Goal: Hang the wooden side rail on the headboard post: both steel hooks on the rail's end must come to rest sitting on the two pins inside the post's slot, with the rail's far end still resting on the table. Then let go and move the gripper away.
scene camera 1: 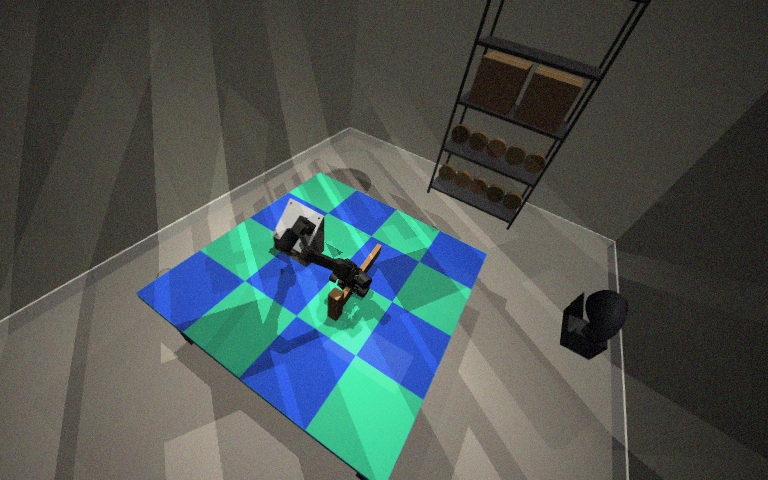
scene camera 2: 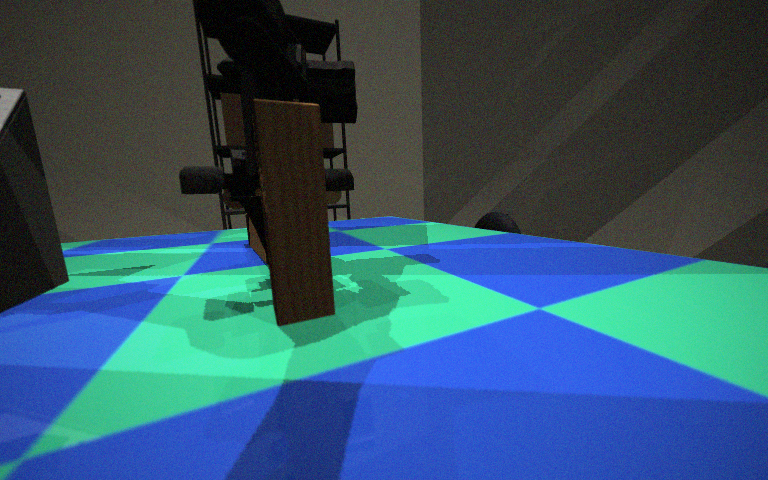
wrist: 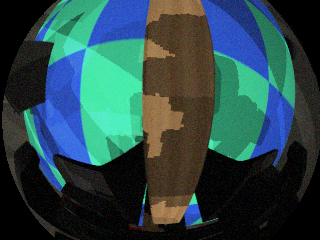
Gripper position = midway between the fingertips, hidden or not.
In view: my gripper (scene camera 2: 281,250) and a wooden side rail (wrist: 178,97).
My gripper shows as well in the wrist view (wrist: 167,142).
